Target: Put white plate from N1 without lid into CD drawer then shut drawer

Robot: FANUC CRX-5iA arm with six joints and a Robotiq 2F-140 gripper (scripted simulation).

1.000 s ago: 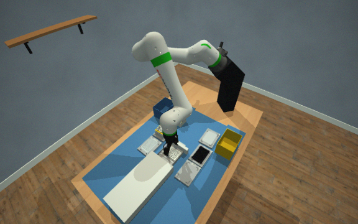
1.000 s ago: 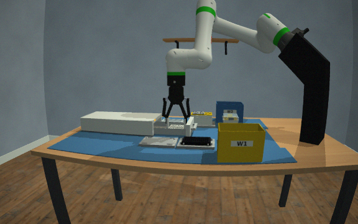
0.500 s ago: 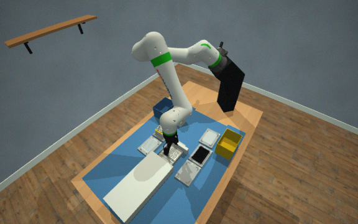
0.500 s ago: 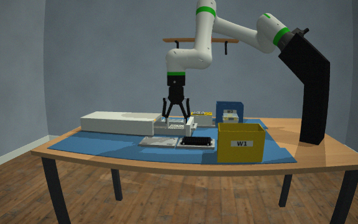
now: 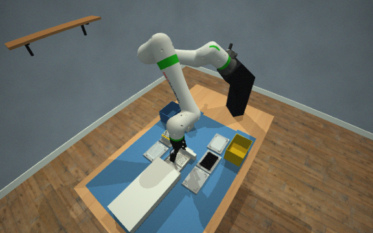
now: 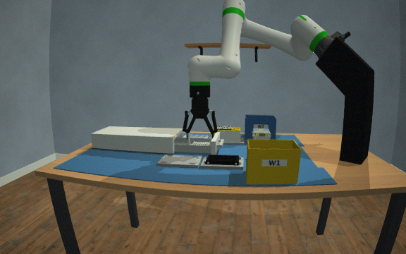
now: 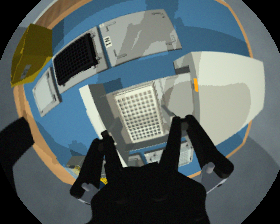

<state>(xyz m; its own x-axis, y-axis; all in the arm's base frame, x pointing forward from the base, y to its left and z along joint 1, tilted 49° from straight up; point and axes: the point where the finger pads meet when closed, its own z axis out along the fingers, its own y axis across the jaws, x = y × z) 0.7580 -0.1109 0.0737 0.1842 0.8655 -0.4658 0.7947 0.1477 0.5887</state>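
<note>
The drawer is 30 mm ahead of my hand, 20 mm below it and 10 mm to the right of it. Round my hand: yellow-topped tip box: 170 mm behind, 160 mm to the right, 10 mm above; then grey nest N1: 170 mm to the left, 90 mm ahead, 30 mm below; then blue bin W2: 360 mm behind, 250 mm to the right.
</note>
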